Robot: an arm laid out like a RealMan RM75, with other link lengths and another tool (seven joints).
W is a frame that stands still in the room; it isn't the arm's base.
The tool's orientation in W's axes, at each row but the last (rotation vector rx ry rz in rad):
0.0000 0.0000 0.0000
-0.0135 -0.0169 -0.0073
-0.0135 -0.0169 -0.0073
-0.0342 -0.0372 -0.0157
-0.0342 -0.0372 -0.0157
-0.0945 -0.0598 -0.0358
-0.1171 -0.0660 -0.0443
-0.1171 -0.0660 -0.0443
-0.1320 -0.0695 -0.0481
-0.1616 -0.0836 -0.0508
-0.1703 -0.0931 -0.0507
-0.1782 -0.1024 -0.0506
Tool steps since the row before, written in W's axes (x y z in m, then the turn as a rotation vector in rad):
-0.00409 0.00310 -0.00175 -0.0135 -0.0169 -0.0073
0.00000 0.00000 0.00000 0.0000 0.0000 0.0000
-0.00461 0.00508 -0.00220 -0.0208 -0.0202 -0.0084
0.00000 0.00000 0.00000 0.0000 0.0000 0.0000
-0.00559 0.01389 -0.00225 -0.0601 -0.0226 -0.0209
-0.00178 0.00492 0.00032 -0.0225 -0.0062 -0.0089
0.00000 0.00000 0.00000 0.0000 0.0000 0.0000
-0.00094 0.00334 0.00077 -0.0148 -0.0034 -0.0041
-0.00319 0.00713 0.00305 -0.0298 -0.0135 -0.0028
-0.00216 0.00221 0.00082 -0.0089 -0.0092 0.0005
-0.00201 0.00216 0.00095 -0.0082 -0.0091 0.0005
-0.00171 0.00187 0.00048 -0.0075 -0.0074 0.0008
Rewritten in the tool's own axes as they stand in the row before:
-0.00409 0.00310 -0.00175 -0.0135 -0.0169 -0.0073
0.00000 0.00000 0.00000 0.0000 0.0000 0.0000
-0.00468 0.00507 -0.00205 -0.0208 -0.0202 -0.0083
0.00000 0.00000 0.00000 0.0000 0.0000 0.0000
-0.00588 0.01387 -0.00156 -0.0605 -0.0229 -0.0194
-0.00192 0.00480 0.00089 -0.0228 -0.0062 -0.0081
0.00000 0.00000 0.00000 0.0000 0.0000 0.0000
-0.00102 0.00318 0.00122 -0.0149 -0.0036 -0.0035
-0.00327 0.00650 0.00418 -0.0293 -0.0146 -0.0026
-0.00217 0.00192 0.00134 -0.0084 -0.0097 -0.0003
-0.00200 0.00185 0.00148 -0.0077 -0.0095 -0.0003
-0.00172 0.00165 0.00097 -0.0071 -0.0079 0.0002

